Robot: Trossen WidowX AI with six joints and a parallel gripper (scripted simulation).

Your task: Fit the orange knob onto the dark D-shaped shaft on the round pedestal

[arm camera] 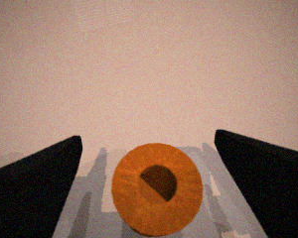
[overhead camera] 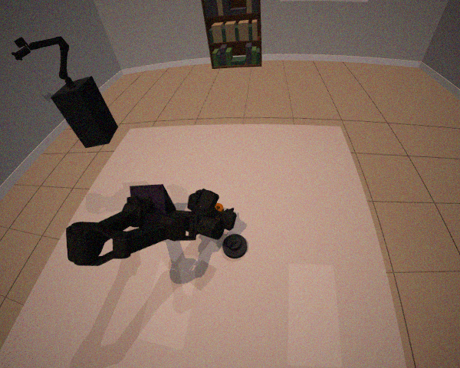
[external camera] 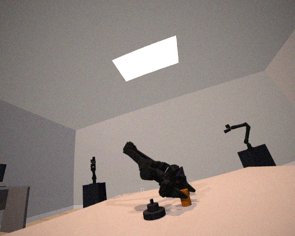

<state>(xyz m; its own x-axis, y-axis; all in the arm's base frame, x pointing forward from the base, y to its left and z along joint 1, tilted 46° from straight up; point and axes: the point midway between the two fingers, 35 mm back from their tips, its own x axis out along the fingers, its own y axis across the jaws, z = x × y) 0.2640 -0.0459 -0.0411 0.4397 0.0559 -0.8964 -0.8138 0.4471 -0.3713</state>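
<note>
Right now the orange knob is 20 mm behind my gripper tip, 30 mm to the right of it and 10 mm below it. The rest, counted from my gripper tip: round pedestal: 30 mm ahead, 160 mm to the right, 10 mm below.
</note>
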